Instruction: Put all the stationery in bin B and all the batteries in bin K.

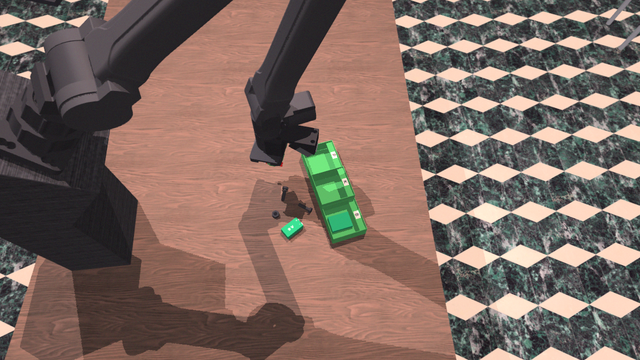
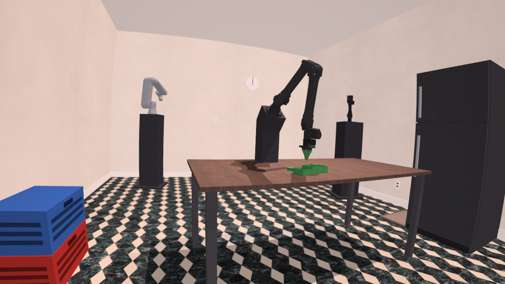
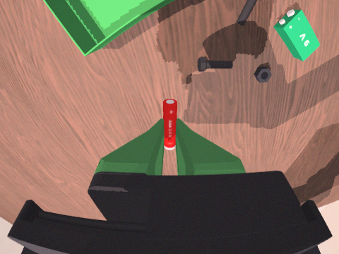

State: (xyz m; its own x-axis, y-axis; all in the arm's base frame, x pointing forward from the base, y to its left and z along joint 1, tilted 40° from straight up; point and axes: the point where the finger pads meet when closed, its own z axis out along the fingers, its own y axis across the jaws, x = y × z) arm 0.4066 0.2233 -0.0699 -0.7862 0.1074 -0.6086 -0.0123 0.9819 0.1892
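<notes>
My gripper is now 15 cm short of the joined green bins, 2 cm to the left of it and 5 cm above it. Also, from my hand: red cylindrical battery (right at my hand); green 9V battery (8 cm ahead, 12 cm to the right, 6 cm below); black nut (3 cm ahead, 10 cm to the right, 7 cm below).
</notes>
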